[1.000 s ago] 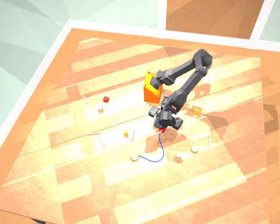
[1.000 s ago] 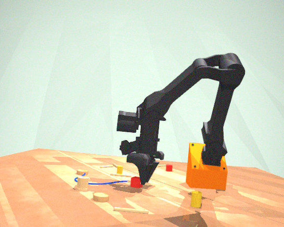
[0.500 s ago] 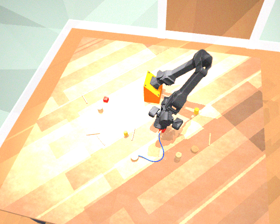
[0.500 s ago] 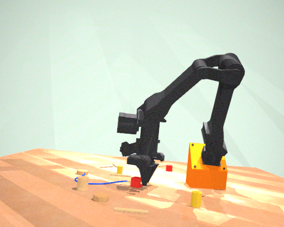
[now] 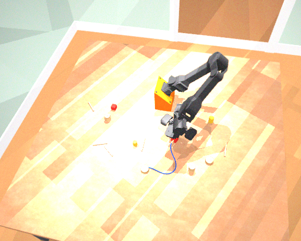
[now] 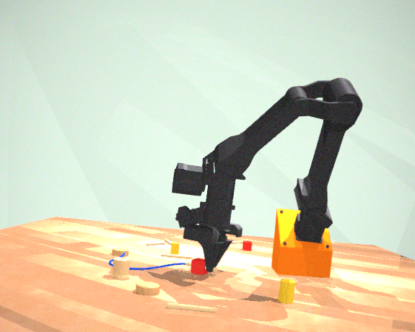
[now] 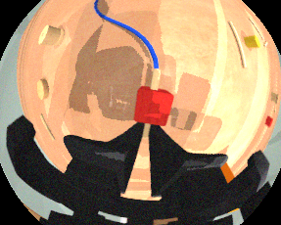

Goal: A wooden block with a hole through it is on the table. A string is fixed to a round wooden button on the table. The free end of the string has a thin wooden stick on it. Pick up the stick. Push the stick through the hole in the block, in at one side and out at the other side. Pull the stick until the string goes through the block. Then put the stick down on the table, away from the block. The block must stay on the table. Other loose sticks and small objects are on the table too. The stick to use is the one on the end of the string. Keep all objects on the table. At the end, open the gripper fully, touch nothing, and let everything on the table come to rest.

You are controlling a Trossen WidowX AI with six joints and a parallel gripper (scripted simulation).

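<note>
Right now the red cube is 20 mm ahead of my gripper tip, 10 mm to the right of it and 10 mm above it. Also, from my gripper tip: loose stick: 250 mm to the left; then thin wooden stick: 30 mm ahead, 10 mm to the right, 10 mm above; then round wooden button: 230 mm ahead, 120 mm to the right.
</note>
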